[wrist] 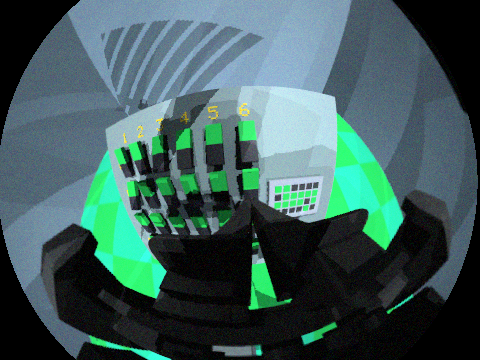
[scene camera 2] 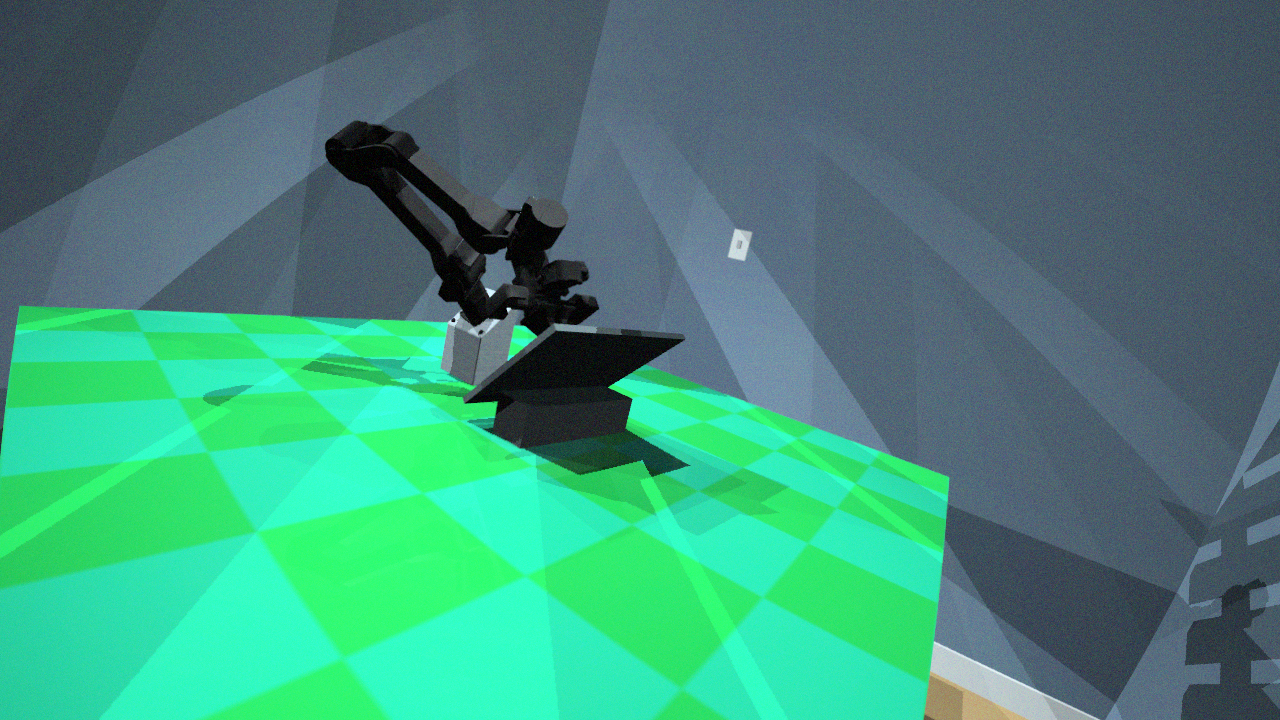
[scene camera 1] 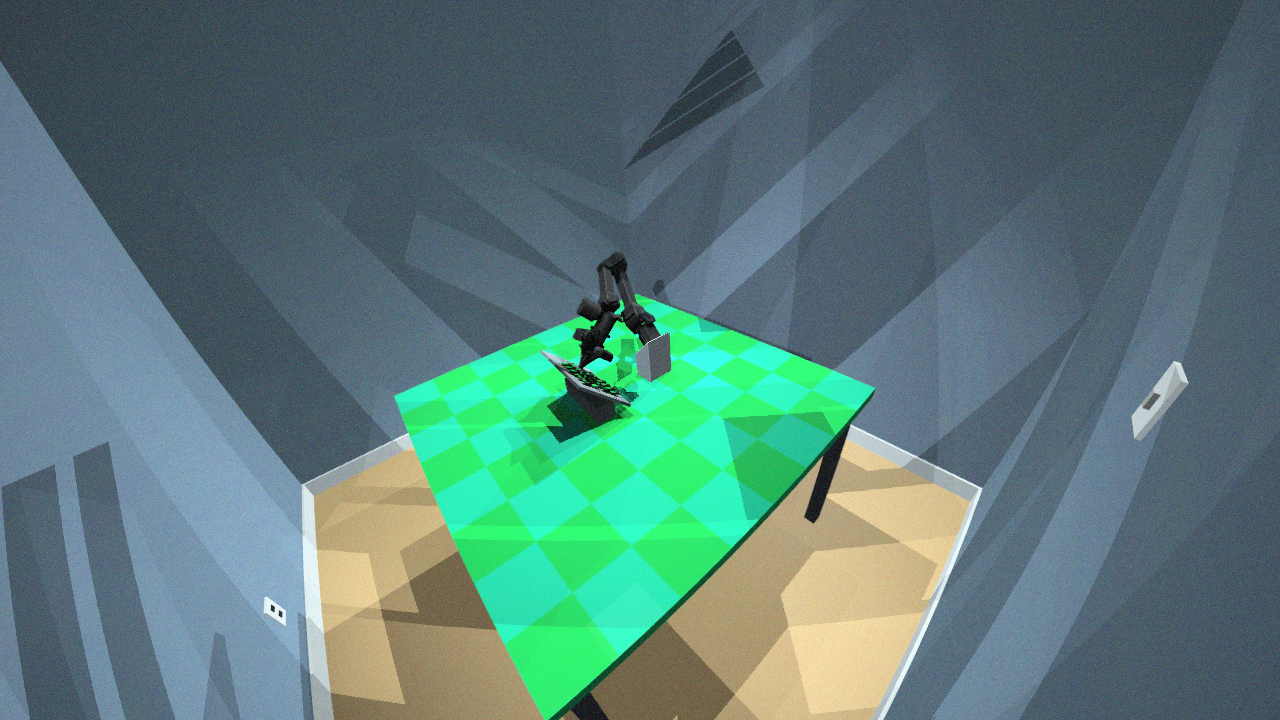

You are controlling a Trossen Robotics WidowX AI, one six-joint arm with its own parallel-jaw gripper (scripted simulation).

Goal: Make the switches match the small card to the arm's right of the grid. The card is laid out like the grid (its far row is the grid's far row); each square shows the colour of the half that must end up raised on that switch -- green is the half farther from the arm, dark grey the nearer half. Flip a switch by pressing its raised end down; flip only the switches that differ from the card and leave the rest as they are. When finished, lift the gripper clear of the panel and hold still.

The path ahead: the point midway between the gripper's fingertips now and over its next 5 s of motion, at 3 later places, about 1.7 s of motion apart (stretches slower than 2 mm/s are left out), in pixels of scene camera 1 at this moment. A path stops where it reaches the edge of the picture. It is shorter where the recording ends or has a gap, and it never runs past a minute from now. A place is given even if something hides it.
The gripper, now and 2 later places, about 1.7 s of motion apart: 579, 368; 593, 368; 591, 372
